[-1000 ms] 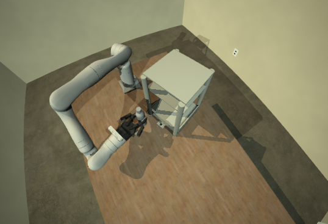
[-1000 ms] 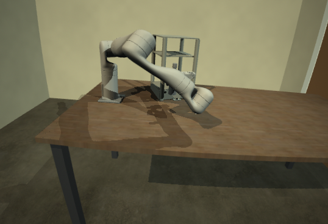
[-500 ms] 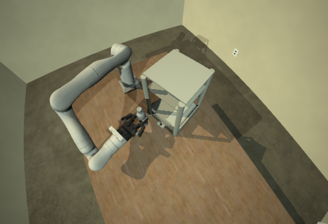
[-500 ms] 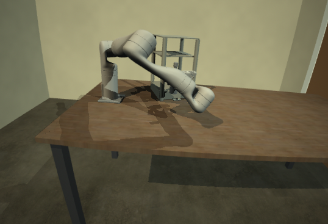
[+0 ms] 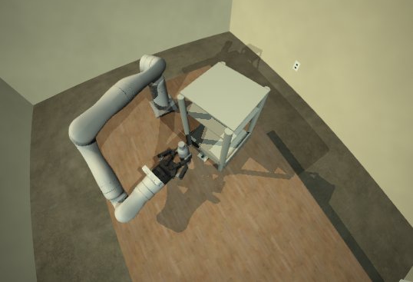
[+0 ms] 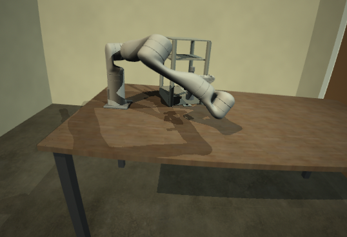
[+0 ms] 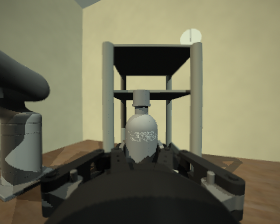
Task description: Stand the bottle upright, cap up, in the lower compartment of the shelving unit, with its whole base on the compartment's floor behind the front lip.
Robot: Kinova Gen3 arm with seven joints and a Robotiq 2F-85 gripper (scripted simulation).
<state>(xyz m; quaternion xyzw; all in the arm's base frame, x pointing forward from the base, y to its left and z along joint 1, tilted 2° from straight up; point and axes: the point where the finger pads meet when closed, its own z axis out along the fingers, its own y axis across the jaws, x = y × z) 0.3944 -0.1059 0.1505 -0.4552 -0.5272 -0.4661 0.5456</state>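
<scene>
Right now my hand is 200 mm to the right of the shelving unit, 20 mm below it and 10 mm past it. From my hand the other things lie so: grey bottle 20 mm above.
</scene>
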